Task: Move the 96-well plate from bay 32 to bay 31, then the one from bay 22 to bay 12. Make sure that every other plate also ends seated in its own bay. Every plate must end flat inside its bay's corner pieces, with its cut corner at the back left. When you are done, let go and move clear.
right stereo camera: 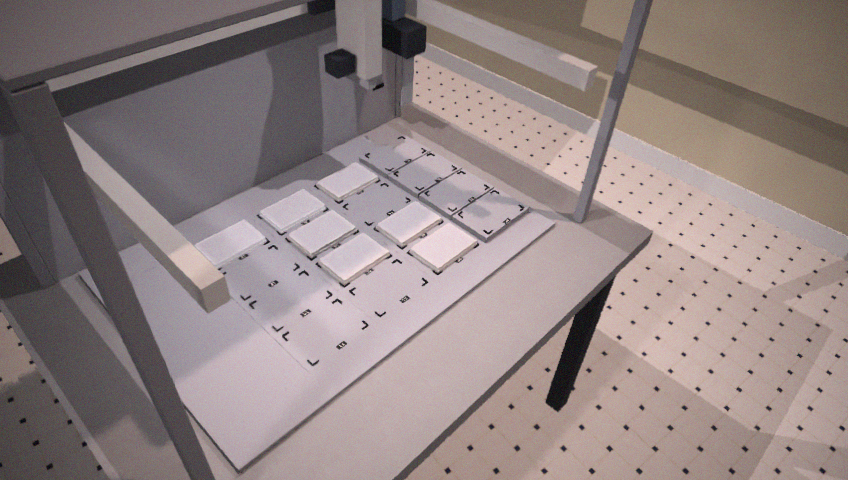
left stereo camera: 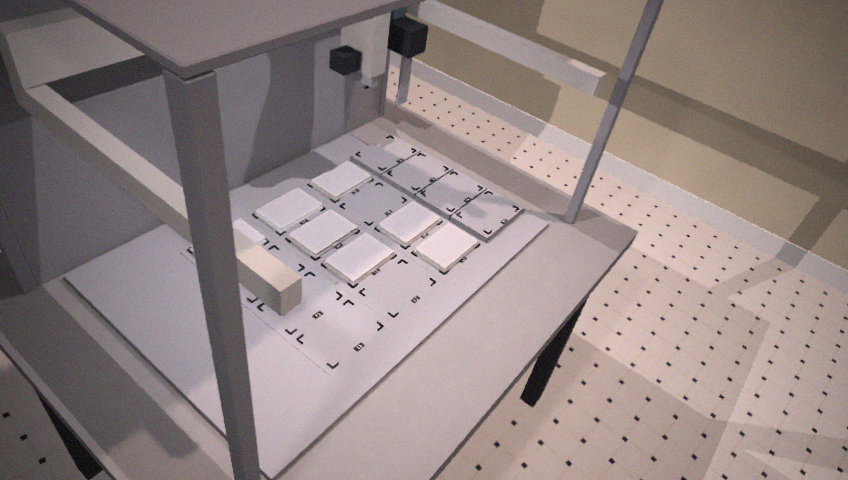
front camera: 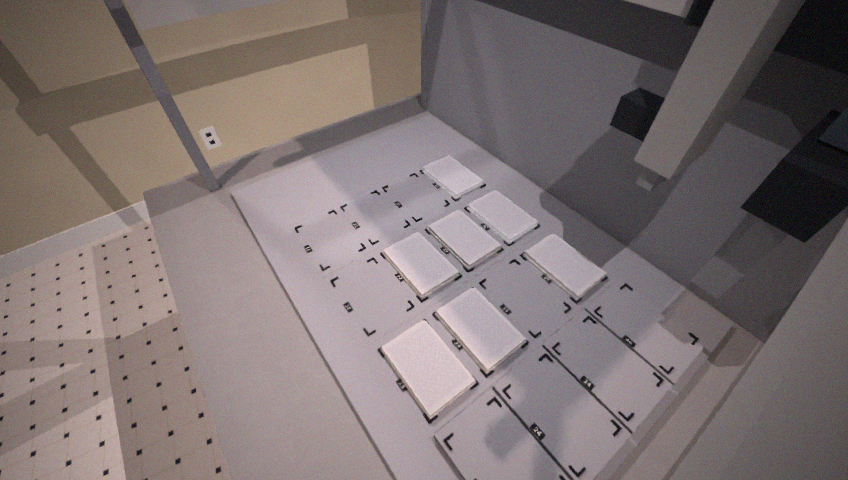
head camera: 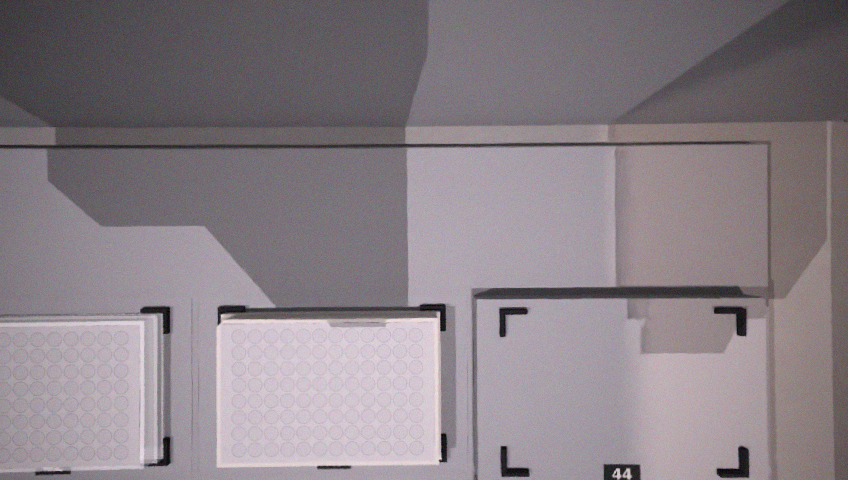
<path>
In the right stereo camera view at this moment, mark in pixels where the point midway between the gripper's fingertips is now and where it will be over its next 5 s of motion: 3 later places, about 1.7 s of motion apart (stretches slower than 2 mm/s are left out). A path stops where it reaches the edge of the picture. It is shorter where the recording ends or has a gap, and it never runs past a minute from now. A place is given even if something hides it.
The gripper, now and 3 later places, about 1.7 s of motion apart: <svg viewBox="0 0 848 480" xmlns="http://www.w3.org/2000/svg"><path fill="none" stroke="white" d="M391 95L383 163L318 187L321 218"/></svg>
</path>
